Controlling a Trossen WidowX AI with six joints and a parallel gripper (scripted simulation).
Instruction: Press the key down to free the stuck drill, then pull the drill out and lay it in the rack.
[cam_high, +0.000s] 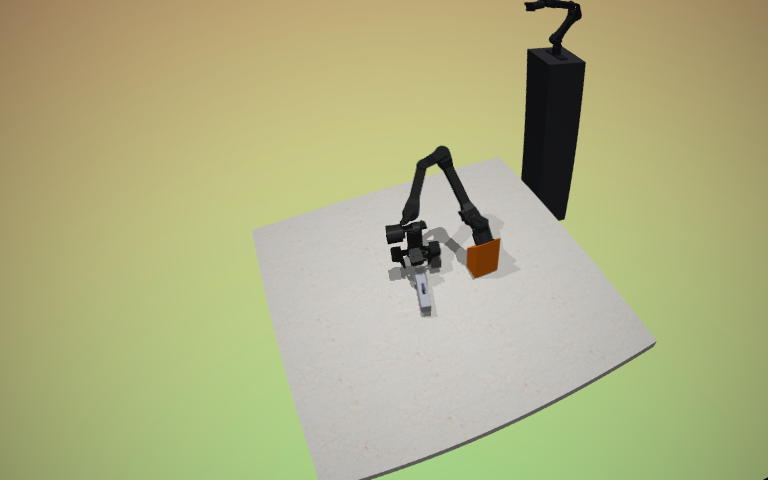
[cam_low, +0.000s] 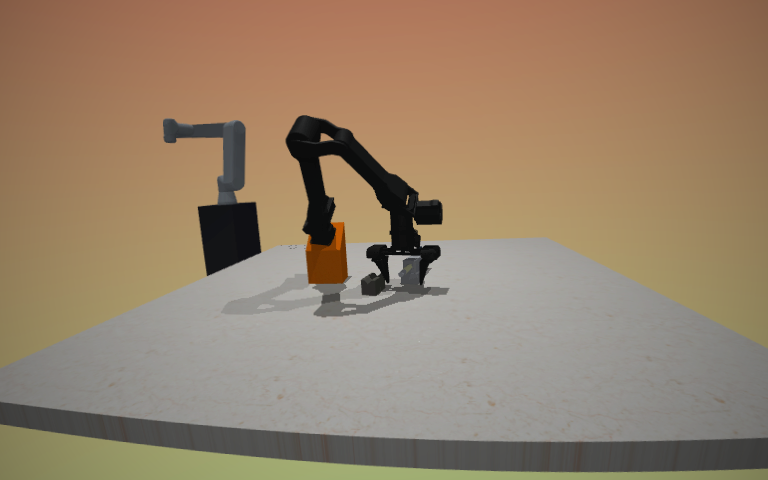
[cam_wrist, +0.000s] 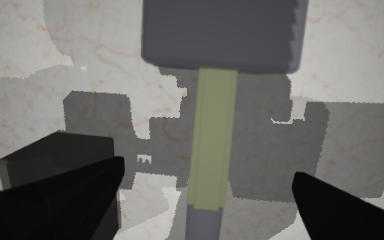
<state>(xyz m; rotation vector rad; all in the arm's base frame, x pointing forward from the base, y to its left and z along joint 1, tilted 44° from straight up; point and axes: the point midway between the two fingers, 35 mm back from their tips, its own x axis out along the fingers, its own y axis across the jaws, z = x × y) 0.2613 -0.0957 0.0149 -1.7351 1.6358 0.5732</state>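
My gripper tip is now 40 mm to the right of the drill and 30 mm below it. The rest, counted from my gripper tip: dark key: 20 mm ahead, 160 mm to the left, 40 mm above; then dark grey rack: 80 mm behind, 20 mm to the right; then grey housing block: 20 mm ahead, 140 mm to the left, 20 mm above.
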